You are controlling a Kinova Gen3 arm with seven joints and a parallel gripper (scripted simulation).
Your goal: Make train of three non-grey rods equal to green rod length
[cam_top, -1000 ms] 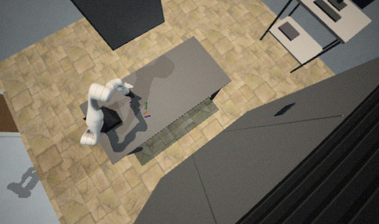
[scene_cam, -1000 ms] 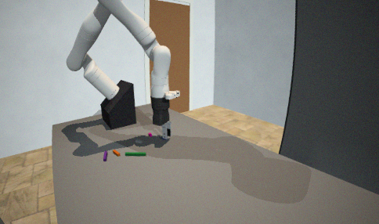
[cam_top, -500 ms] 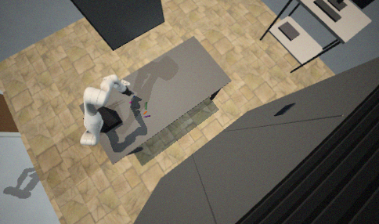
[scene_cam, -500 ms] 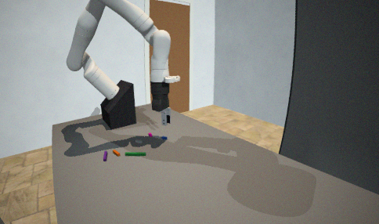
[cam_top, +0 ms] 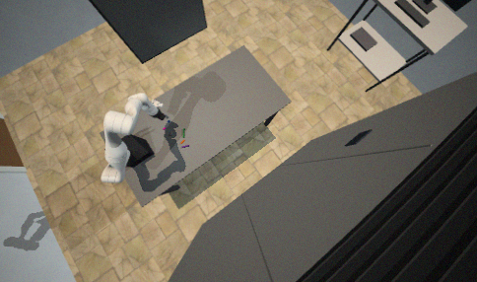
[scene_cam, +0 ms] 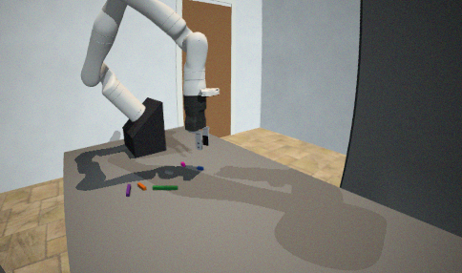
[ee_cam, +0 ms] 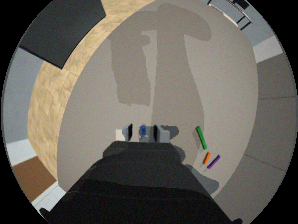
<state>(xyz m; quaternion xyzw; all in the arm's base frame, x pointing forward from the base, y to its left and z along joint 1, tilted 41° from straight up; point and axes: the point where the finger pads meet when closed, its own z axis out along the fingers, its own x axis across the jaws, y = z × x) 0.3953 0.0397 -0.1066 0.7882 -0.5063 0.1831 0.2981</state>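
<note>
The purple rod lies 2 cm behind my hand, 28 cm to the right of it and 10 cm below it. The rest, counted from my hand: magenta rod 8 cm behind, 4 cm to the right, 10 cm below; then green rod 4 cm ahead, 17 cm to the right, 10 cm below; then grey rod 5 cm behind, 11 cm to the right, 10 cm below.
</note>
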